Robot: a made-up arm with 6 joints.
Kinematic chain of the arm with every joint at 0, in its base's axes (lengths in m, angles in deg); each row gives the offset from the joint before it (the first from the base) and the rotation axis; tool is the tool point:
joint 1: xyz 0 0 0.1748 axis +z
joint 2: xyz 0 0.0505 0 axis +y
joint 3: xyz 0 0 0.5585 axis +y
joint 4: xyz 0 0 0.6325 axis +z
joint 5: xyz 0 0 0 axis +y
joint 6: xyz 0 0 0.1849 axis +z
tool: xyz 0 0 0
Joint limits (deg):
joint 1: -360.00..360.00
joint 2: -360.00..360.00
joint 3: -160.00..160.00
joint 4: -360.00..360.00
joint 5: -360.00..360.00
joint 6: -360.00..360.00
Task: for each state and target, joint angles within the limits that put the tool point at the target. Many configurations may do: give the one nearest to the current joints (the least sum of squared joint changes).
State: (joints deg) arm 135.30 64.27 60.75 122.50 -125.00 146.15
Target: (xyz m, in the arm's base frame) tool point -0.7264 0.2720 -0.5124
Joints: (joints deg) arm 166.66 102.83 45.35 125.60 -101.02 146.15
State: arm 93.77 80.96 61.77 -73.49 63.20 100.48
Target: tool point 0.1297 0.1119 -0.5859
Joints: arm 81.10 109.25 100.09 -68.58 69.60 100.48
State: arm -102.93 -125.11 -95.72 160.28 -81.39 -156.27
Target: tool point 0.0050 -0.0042 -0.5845
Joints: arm -102.77 -121.60 -119.67 165.98 -86.39 -156.27
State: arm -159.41 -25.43 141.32 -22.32 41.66 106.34
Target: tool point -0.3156 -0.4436 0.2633
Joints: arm -127.73 -10.70 129.28 -16.88 32.21 106.34
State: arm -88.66 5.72 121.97 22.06 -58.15 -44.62
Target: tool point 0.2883 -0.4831 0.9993
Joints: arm -60.73 -13.20 92.98 12.87 -58.63 -44.62
